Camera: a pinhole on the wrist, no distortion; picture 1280 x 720 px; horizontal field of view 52.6 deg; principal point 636.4 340.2 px. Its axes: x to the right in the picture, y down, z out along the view. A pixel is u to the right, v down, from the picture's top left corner.
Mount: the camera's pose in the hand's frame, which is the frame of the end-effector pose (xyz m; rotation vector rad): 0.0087 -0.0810 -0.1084 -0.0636 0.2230 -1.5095
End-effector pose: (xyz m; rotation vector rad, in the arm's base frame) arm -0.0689 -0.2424 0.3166 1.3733 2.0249 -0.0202
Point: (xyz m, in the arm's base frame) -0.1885 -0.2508 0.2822
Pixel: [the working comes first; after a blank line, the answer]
In the camera's frame: 0.0265 0.0120 0.0823

1054 528
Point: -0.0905 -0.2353 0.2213
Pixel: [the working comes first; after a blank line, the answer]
In the camera's frame: -0.0484 0.0240 0.1706

269 522
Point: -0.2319 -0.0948 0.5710
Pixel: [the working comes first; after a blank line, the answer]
In the camera's frame: -0.0747 0.0563 -0.2298

behind the camera
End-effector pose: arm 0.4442 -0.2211 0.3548 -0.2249 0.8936 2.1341
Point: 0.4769 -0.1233 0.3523
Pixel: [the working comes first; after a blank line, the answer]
In the camera's frame: -0.0305 -0.0014 0.1763

413 330
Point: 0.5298 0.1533 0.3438
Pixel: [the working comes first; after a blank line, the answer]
In the camera's frame: 0.1186 0.0885 0.3978

1022 628
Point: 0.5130 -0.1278 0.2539
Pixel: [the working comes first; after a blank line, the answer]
In the camera's frame: 0.0533 0.0215 0.1174

1224 578
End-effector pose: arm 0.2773 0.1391 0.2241 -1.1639 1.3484 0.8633
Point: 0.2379 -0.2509 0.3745
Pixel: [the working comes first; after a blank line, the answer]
In the camera's frame: 0.0247 -0.0430 -0.3061

behind the camera
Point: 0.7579 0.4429 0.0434
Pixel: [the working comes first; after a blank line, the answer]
In the camera's frame: 0.2284 0.0419 0.5954

1133 431
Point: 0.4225 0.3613 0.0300
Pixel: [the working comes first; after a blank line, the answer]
In the camera's frame: -0.0552 0.0885 0.4037

459 624
